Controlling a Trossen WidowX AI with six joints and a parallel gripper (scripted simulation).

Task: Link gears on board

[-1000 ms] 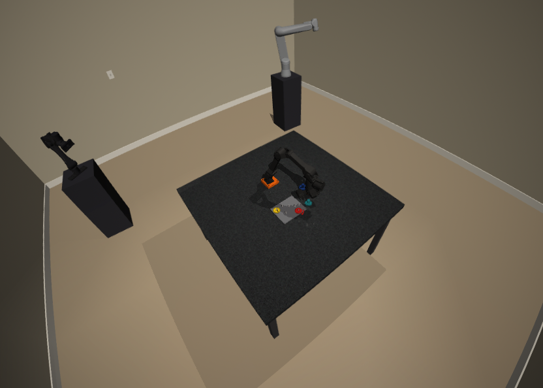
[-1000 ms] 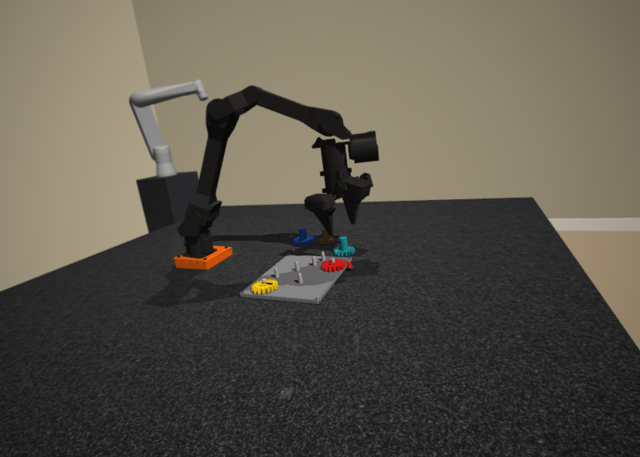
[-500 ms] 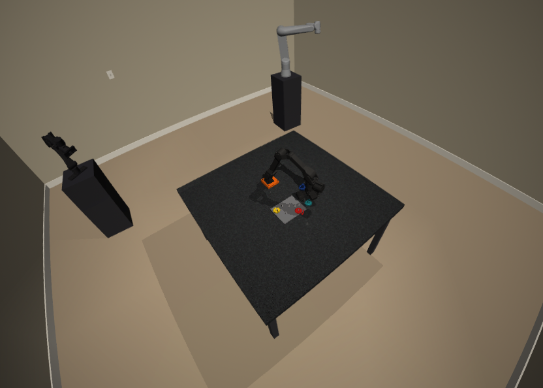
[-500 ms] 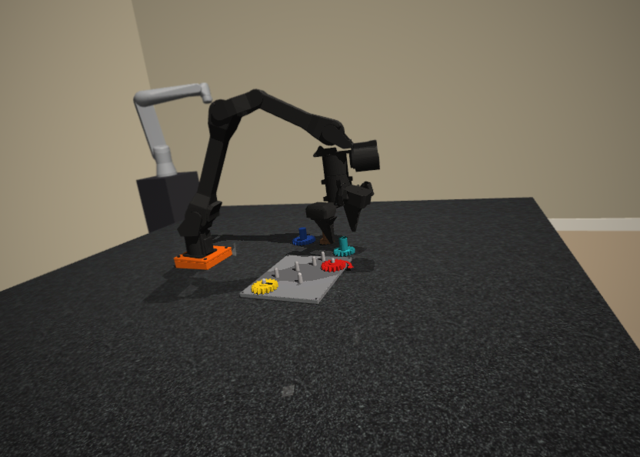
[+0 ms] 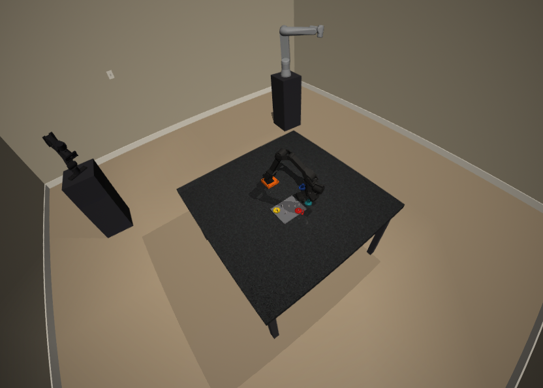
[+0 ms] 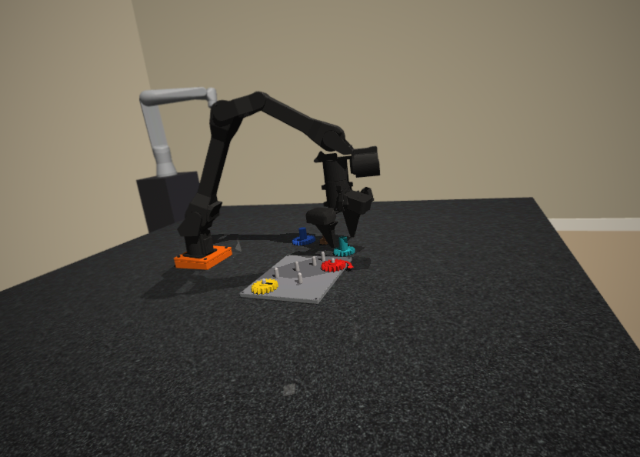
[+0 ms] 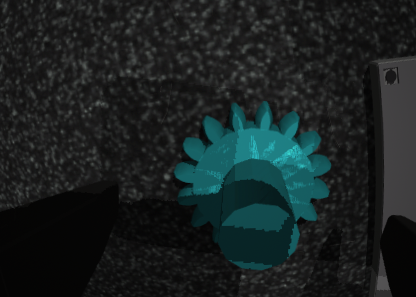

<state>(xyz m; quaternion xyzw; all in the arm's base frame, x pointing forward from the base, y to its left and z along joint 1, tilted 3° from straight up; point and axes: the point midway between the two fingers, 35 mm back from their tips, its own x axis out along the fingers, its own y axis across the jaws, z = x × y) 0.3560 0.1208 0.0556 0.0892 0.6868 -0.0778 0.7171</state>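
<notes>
The teal gear is 1 cm below my gripper tip. Also, from my gripper tip: red gear (11 cm to the right, 2 cm ahead, 1 cm below); then yellow gear (23 cm to the right, 8 cm behind, 1 cm below); then brown gear (8 cm behind, 7 cm to the left, 1 cm below).
</notes>
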